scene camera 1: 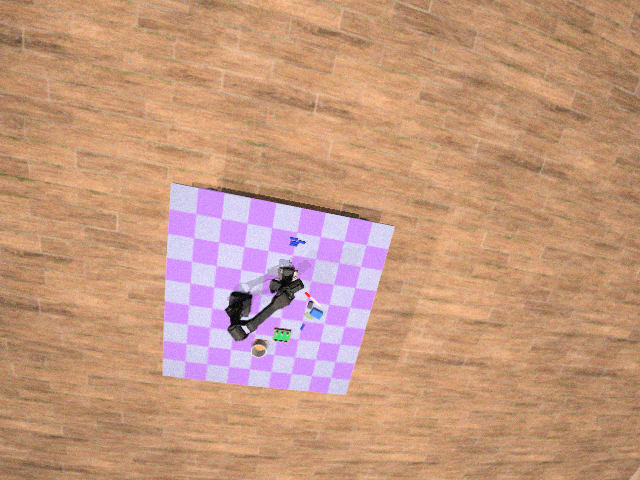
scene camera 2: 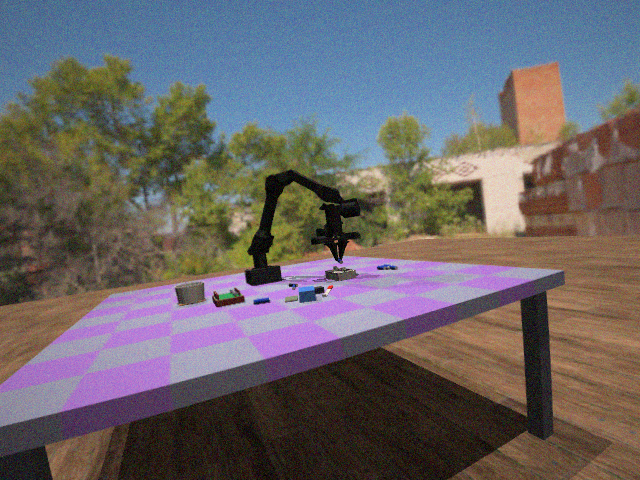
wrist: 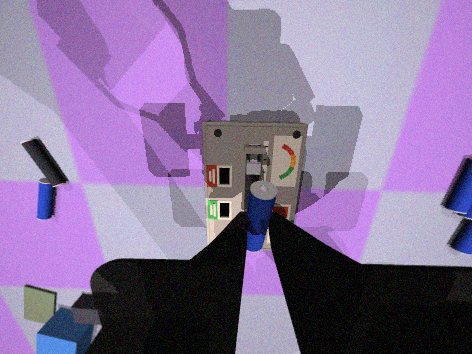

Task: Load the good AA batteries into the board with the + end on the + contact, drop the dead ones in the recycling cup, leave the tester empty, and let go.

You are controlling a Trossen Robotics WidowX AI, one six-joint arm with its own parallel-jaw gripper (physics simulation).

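Places are measured from the arm's base along level axes (x ahead, y left, z up), in centimetres.
Pixels of known places: gripper, fingertip midpoint: (scene camera 1: 287, 278) (scene camera 2: 338, 260) (wrist: 257, 218); arm's base, link origin: (scene camera 1: 237, 306) (scene camera 2: 261, 267).
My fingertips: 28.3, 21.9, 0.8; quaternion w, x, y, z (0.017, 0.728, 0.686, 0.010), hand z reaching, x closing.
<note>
For each thing: its top centre in the pictures, then the offset to it from my fingertips, as dx, dy, dz. Level surfaces: height alone.
- grey tester, top centre: (wrist: 252, 203) (scene camera 2: 339, 266) +0.2, -0.2, -2.3
- green board, top centre: (scene camera 2: 226, 290) (scene camera 1: 281, 337) +0.4, -43.1, -2.9
- further blue battery, top centre: (wrist: 40, 202) +1.2, -20.2, -5.6
- black cylinder, top centre: (wrist: 38, 164) -2.5, -18.8, -5.6
- round grey cup, top centre: (scene camera 2: 189, 284) (scene camera 1: 258, 351) -13.2, -52.9, -0.7
- blue box, top centre: (scene camera 2: 306, 288) (scene camera 1: 316, 314) +21.0, -24.6, -3.7
- dark block, top centre: (wrist: 92, 317) (scene camera 2: 315, 287) (scene camera 1: 310, 305) +16.3, -19.3, -4.9
- flat pale-green piece, top centre: (wrist: 38, 307) (scene camera 2: 291, 298) +16.5, -27.8, -6.4
- red-and-white stick, top centre: (scene camera 2: 327, 289) (scene camera 1: 313, 300) +17.7, -15.8, -5.9
- checkered table, surface height: dz -6.7
My gripper (scene camera 2: 339, 260) (wrist: 257, 218) is shut on a blue battery (wrist: 261, 212), held tilted above the grey tester (scene camera 2: 338, 274) (wrist: 230, 150). The battery's silver end faces the wrist camera; its polarity is unclear. The tester's slot shows partly behind it. Loose blue batteries (scene camera 1: 296, 241) (scene camera 2: 386, 267) (wrist: 460, 187) lie beyond the tester. Another blue battery (scene camera 1: 302, 327) (scene camera 2: 261, 300) lies near the green board (scene camera 1: 281, 335) (scene camera 2: 227, 298). A further blue battery (wrist: 45, 200) touches or nearly touches a black cylinder (wrist: 45, 162). The round grey cup (scene camera 1: 258, 348) (scene camera 2: 190, 293) stands beside the board.
A blue box (scene camera 1: 316, 313) (scene camera 2: 307, 294) (wrist: 62, 332) stands beside a dark block (scene camera 1: 310, 304) (scene camera 2: 319, 289) and a flat pale-green piece (scene camera 2: 291, 299) (wrist: 40, 303). A red-and-white stick (scene camera 1: 308, 295) (scene camera 2: 328, 290) lies close by. The checkered table (scene camera 1: 180, 361) (scene camera 2: 206, 356) has open edges.
</note>
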